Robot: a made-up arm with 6 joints. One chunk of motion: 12 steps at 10 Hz.
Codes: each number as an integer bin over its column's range. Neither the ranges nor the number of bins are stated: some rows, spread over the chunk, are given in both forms.
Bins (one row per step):
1: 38 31 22 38 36 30
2: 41 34 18 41 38 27
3: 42 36 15 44 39 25
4: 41 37 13 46 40 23
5: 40 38 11 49 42 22
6: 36 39 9 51 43 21
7: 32 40 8 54 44 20
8: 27 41 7 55 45 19
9: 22 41 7 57 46 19
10: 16 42 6 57 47 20
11: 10 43 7 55 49 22
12: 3 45 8 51 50 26
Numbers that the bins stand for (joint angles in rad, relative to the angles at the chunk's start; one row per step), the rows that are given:
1: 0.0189 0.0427 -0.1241 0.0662 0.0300 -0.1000
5: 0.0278 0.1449 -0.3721 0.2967 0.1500 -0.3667
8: -0.0300 0.1887 -0.4622 0.4224 0.2100 -0.4667
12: -0.1367 0.2471 -0.4397 0.3386 0.3100 -0.2333
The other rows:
2: 0.0322 0.0865 -0.2143 0.1290 0.0700 -0.2000
3: 0.0367 0.1157 -0.2819 0.1919 0.0900 -0.2667
4: 0.0322 0.1303 -0.3270 0.2338 0.1100 -0.3333
6: 0.0100 0.1595 -0.4171 0.3386 0.1700 -0.4000
7: -0.0078 0.1741 -0.4397 0.4014 0.1900 -0.4333
9: -0.0522 0.1887 -0.4622 0.4643 0.2300 -0.4667
10: -0.0789 0.2033 -0.4848 0.4643 0.2500 -0.4333
11: -0.1056 0.2179 -0.4622 0.4224 0.2900 -0.3667

